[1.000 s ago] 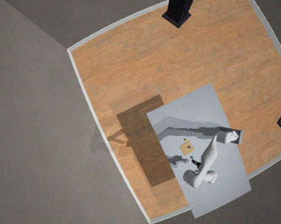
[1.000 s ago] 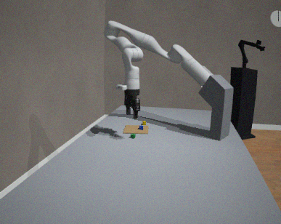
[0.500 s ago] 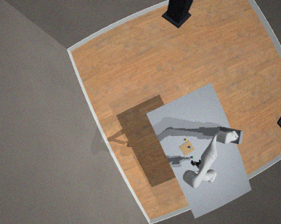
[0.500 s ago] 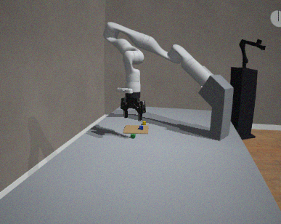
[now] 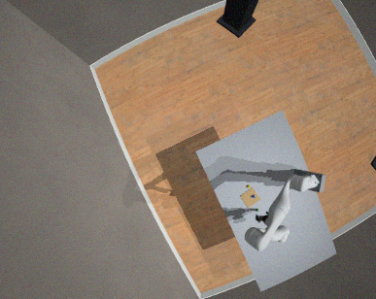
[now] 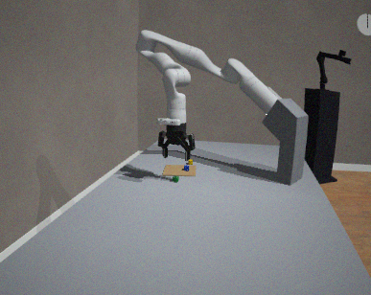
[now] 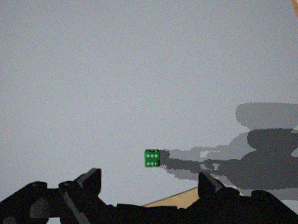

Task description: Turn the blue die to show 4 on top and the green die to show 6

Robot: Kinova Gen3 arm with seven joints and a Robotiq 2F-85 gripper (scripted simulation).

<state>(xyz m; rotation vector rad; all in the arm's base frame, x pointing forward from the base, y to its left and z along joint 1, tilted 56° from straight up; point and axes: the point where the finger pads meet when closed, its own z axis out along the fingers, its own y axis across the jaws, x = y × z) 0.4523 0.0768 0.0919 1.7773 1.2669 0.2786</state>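
Right now the green die is 90 mm below my hand. From my hand the other things lie so: blue die 120 mm to the right, 90 mm below, 70 mm behind; then tan mat 130 mm to the right, 100 mm below, 40 mm behind; then yellow die 220 mm to the right, 100 mm behind, 90 mm below.
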